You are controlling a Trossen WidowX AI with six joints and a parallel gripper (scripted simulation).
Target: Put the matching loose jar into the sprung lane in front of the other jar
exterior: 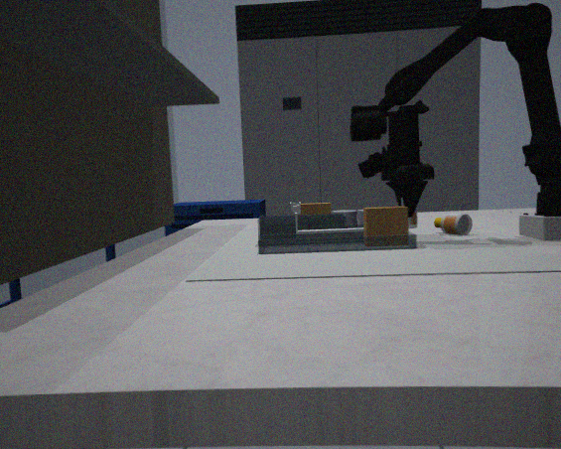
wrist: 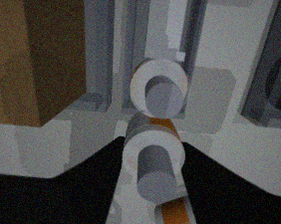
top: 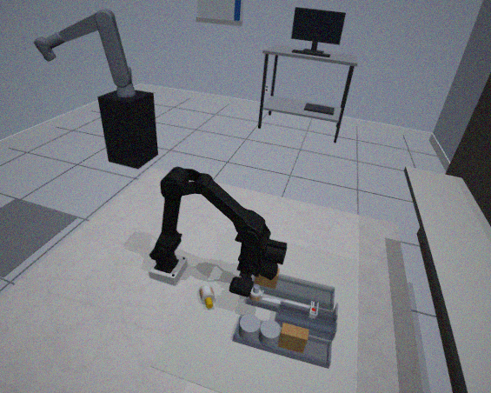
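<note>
My gripper tip is now 180 mm short of the sprung lane, 30 mm above it and 10 mm to the left of it. From my gripper tip the other things lie so: shelf unit (550 mm ahead, 320 mm above, 20 mm to the left); red mark (220 mm ahead, 20 mm to the right, 20 mm above).
</note>
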